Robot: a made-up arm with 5 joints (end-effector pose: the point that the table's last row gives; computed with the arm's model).
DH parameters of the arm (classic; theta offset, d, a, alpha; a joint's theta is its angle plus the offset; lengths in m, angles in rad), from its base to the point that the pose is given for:
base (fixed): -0.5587 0 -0.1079 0
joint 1: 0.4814 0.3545 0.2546 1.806
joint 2: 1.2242 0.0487 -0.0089 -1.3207
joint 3: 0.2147 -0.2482 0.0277 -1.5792
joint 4: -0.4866 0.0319 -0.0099 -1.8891
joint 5: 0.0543 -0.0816 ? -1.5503
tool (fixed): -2.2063 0.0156 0 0
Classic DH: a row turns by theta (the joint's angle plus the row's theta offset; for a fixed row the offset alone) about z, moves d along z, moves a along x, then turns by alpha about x.
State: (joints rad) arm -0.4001 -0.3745 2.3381 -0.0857 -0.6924
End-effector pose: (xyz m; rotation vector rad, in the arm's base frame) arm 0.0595 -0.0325 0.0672 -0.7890 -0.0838 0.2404
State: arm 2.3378 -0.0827 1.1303 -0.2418 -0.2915
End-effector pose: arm -0.3478 0.1357 0.3247 0.2576 0.6737 2.3822
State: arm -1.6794 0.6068 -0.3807 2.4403 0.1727
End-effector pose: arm -0.2036 -0.6541 0.5111 -1.8324 -0.5584 1.7395
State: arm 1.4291 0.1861 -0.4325 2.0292 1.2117
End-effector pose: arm 0.2272 0.6075 0.3870 0.3756 1.7780 -1.5503
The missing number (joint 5, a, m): 0.2496
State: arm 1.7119 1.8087 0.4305 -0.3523 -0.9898
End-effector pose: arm -0.3293 0.3642 0.4590 2.1580 -1.0920 0.8444
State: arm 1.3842 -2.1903 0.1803 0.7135 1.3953
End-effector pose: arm 0.0763 0.2385 0.1492 -0.3775 1.0467 -2.0531
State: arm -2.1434 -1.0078 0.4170 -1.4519 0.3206
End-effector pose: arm -0.2863 -0.0129 0.1898 1.5141 -1.7861 -0.5590
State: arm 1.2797 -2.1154 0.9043 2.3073 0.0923
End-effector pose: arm -0.3124 0.0322 0.0888 -2.4502 -0.1495 -0.3383
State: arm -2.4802 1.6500 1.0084 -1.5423 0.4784
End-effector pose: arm -0.4628 0.0849 0.4655 -0.7411 0.1074 -0.6682
